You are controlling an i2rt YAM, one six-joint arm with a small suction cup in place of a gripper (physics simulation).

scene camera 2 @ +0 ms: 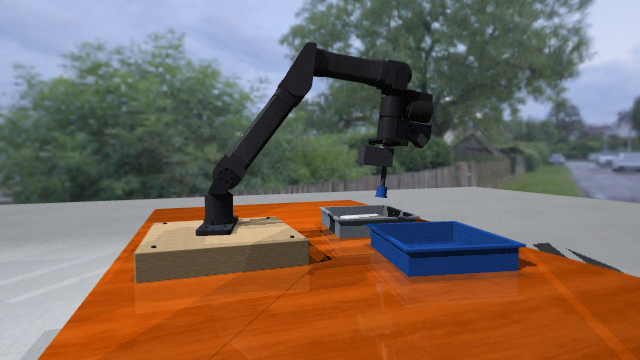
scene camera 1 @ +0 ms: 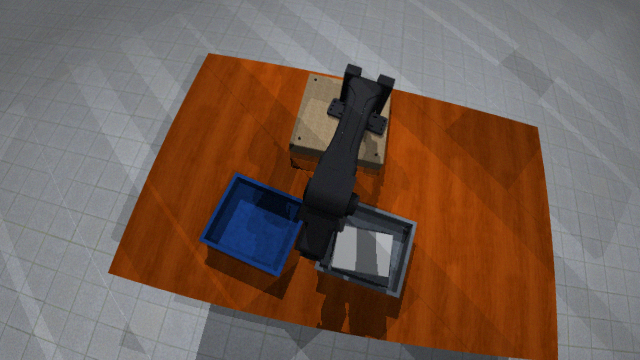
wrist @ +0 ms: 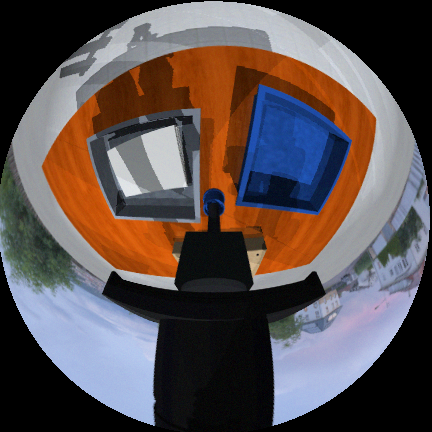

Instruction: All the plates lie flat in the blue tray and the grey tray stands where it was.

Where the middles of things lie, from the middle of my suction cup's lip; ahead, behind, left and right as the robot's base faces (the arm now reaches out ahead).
Scene:
Now: the grey tray (scene camera 1: 365, 217) 15 cm to the left of my suction cup and 9 cm below it. Round my suction cup: blue tray (scene camera 2: 446, 247) 17 cm to the right, 9 cm below, 6 cm ahead.

